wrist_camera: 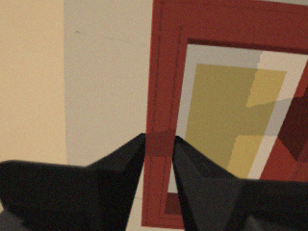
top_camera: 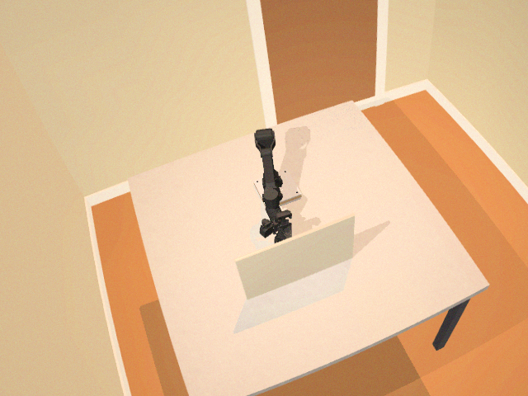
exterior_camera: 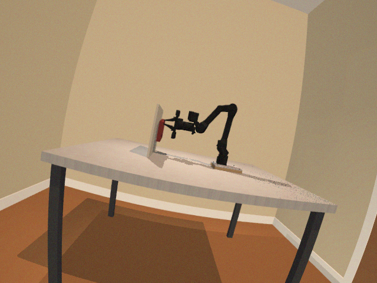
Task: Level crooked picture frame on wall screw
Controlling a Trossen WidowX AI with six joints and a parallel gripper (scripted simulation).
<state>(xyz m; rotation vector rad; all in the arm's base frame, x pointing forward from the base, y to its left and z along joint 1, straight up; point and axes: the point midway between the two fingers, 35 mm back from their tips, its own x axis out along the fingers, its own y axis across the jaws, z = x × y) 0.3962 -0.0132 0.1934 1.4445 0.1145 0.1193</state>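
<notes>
My gripper tip is now 10 mm short of the red picture frame, 10 mm to the left of it and 50 mm above it. The rest, counted from my gripper tip: wall panel (20 mm ahead, 20 mm to the left, 60 mm below).
</notes>
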